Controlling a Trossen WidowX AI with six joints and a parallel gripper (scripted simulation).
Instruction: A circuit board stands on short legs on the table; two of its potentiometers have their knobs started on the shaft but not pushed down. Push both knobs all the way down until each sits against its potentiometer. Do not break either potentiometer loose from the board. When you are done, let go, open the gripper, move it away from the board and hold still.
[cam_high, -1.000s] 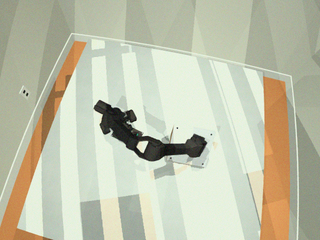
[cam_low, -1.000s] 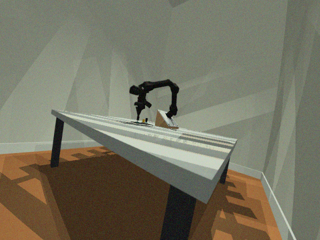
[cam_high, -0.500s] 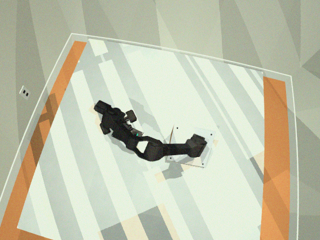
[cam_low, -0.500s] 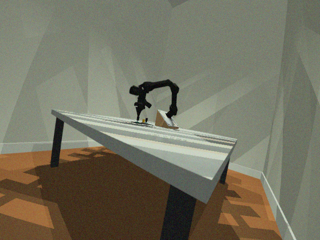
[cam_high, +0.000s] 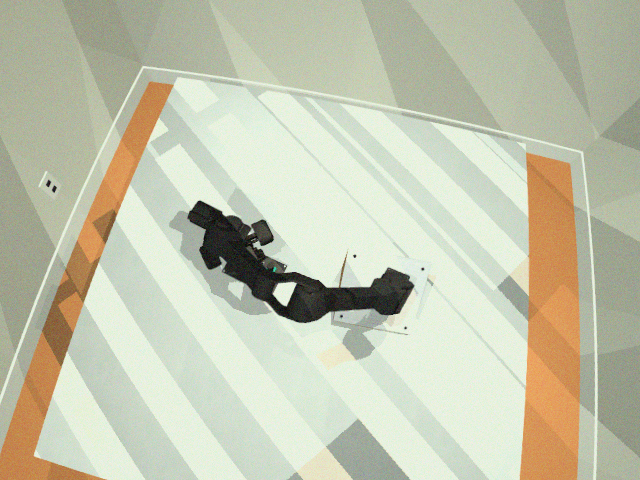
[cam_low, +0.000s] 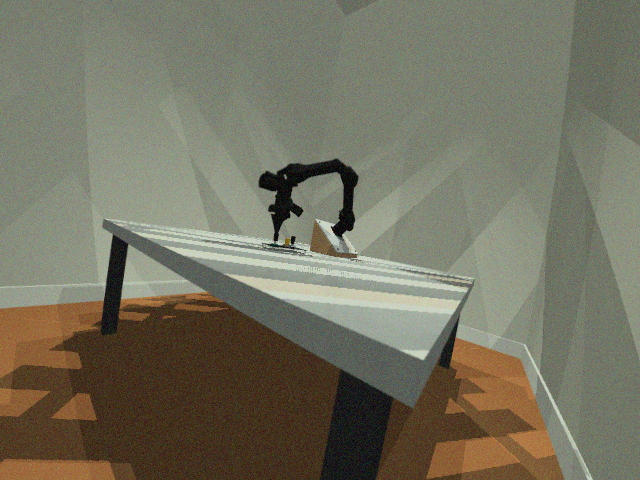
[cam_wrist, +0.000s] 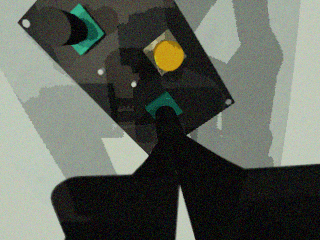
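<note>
The teal potentiometer is 3 cm below my gripper tip.
</note>
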